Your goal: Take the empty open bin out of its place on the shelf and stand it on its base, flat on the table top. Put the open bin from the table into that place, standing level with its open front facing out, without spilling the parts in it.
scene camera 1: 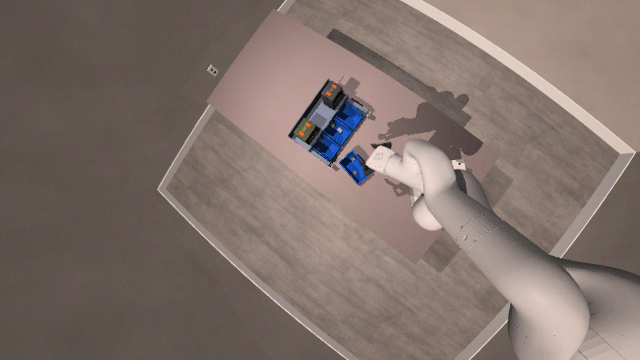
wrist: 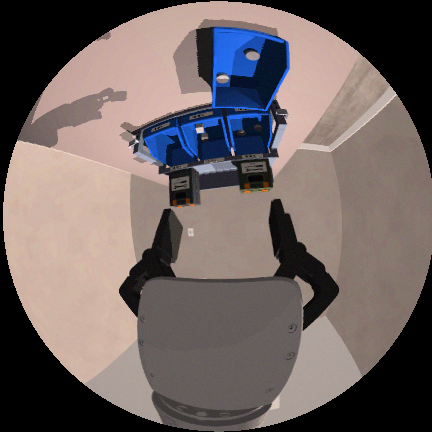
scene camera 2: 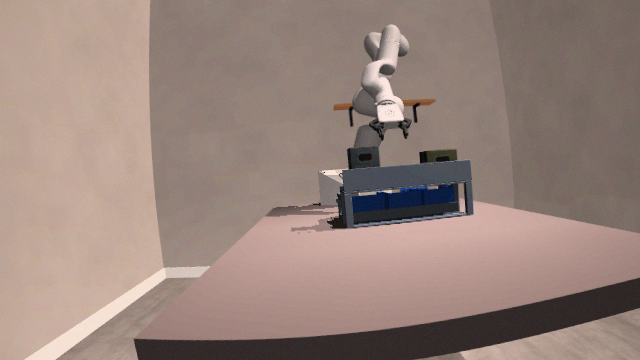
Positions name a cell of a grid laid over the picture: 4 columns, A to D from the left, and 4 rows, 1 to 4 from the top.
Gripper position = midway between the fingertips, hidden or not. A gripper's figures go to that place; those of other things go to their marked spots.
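My gripper (wrist: C2) is 0.13 m from the lens. I see a blue bin (wrist: C1) that is 0.34 m from the lens. A blue bin (wrist: B2) is 0.50 m from the lens, and a blue bin (wrist: C2) is 0.50 m from the lens as well. Then I see a blue bin (wrist: C2) that is also 0.50 m from the lens.
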